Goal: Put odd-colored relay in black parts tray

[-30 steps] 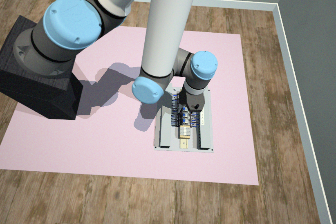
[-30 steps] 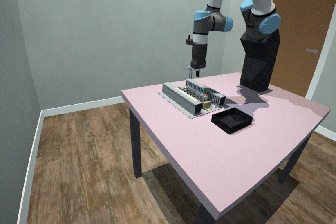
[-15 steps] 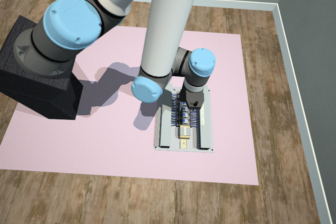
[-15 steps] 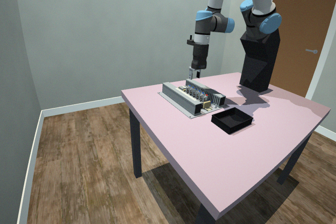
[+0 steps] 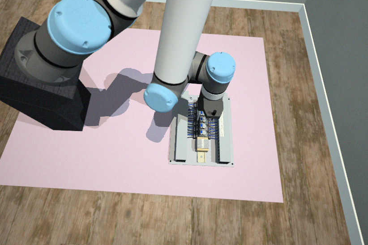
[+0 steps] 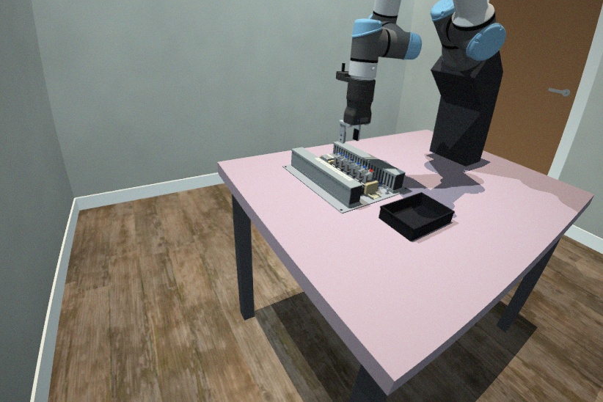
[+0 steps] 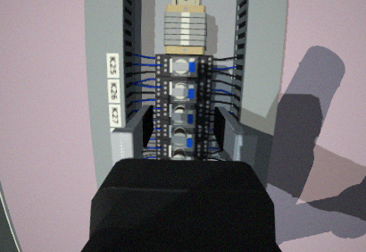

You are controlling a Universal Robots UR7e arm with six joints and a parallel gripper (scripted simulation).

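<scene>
My hand is 2 cm past the red-button relay, 10 cm to the right of it and 9 cm above it. The rest, counted from my hand: black parts tray (7 cm behind, 27 cm to the left, 13 cm below); then grey relay panel (11 cm below).
</scene>
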